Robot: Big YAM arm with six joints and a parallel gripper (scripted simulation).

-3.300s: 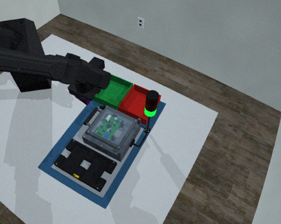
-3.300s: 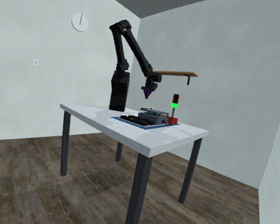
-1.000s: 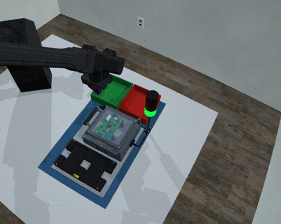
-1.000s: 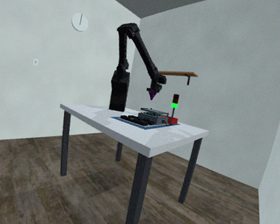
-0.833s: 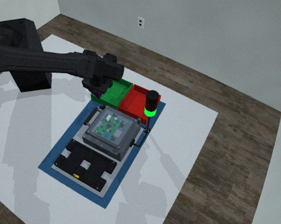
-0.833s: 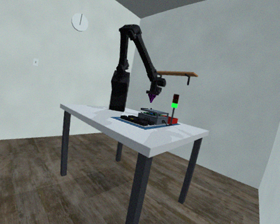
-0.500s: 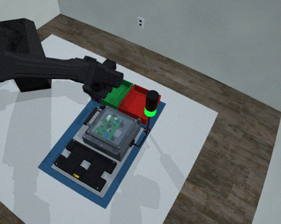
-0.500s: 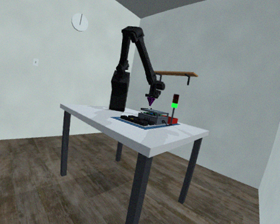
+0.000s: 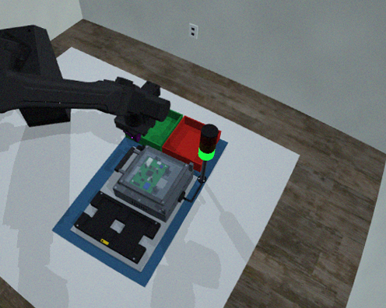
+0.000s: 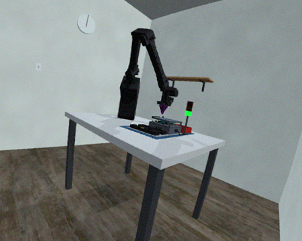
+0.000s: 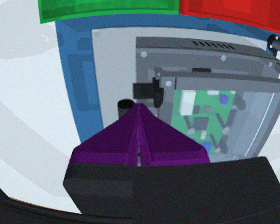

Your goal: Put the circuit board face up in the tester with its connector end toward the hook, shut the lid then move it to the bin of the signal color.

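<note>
The black latch hook lies 1 cm ahead of my hand and 4 cm below it. From my hand the other things lie so: green circuit board: 6 cm ahead, 7 cm to the right, 6 cm below; tester lid: 6 cm ahead, 7 cm to the right, 4 cm below; green bin: 14 cm to the left, 12 cm below.
</note>
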